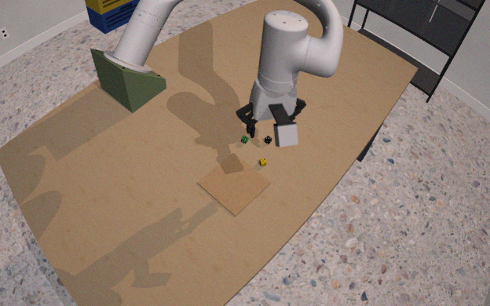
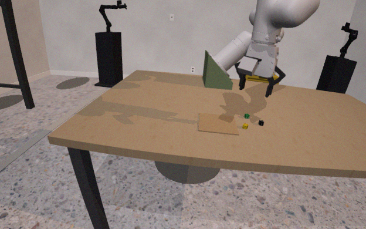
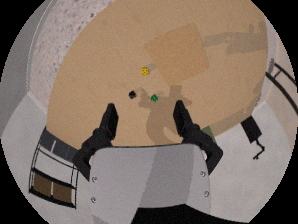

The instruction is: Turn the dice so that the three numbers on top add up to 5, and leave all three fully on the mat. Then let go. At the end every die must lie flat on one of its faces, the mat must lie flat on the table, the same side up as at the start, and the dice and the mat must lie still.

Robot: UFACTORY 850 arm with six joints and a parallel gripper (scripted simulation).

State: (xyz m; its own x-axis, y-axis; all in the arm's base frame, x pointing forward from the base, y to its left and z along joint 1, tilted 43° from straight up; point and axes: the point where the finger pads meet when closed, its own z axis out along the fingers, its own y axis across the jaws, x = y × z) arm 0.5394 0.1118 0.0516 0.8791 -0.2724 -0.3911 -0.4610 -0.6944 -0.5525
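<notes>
My gripper is now 140 mm above the yellow die. Round my hand: green die: 90 mm behind, 10 mm to the left, 140 mm below; then tan mat: 110 mm to the right, 150 mm below; then black die: 40 mm behind, 60 mm to the left, 140 mm below.
</notes>
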